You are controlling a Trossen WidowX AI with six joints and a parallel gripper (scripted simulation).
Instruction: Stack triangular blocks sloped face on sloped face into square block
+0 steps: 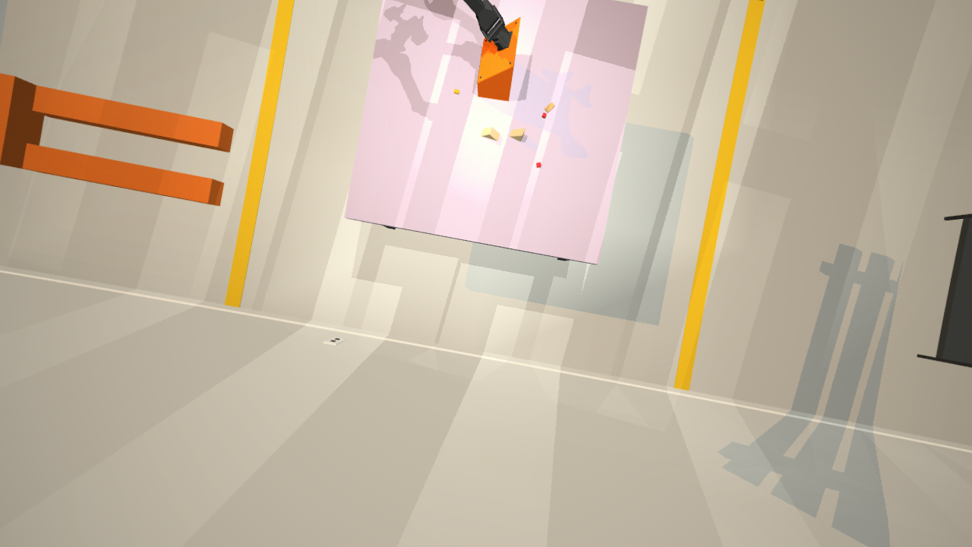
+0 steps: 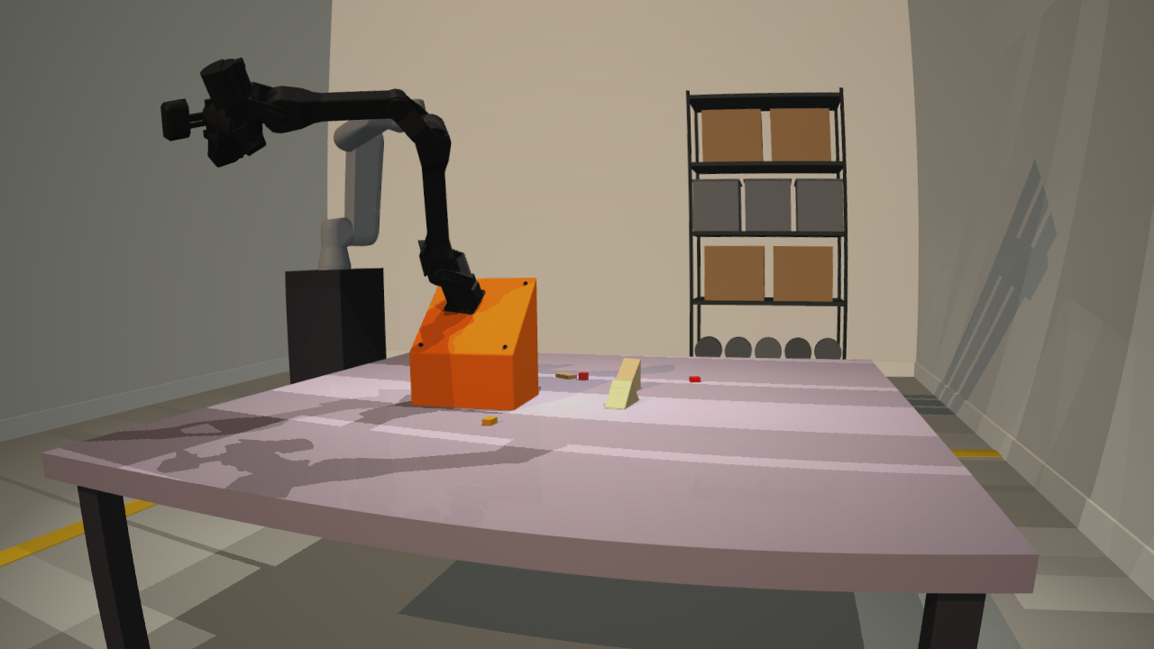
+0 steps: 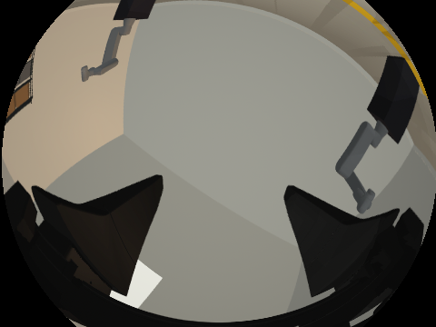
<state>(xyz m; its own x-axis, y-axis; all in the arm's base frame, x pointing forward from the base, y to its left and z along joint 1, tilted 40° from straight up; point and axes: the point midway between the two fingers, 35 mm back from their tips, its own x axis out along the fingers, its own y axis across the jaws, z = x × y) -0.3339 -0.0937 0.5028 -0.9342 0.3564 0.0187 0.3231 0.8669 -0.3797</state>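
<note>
The orange cube is 48 cm ahead of my gripper tip, 19 cm to the left of it and 55 cm below it. From my gripper tip the other things lie so: flat piece (43 cm ahead, 66 cm to the left, 55 cm below); red cube (48 cm ahead, 64 cm to the left, 55 cm below).
</note>
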